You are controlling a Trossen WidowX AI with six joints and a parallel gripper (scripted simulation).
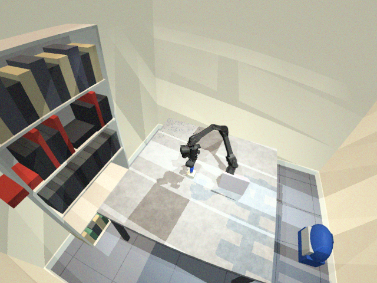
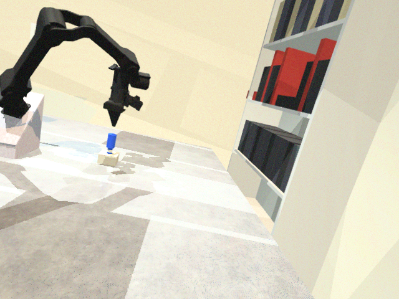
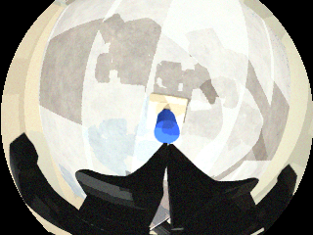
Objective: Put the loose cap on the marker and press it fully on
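My gripper tip is now 60 mm above the blue cap. The rest, counted from my gripper tip: tan holder block (130 mm below).
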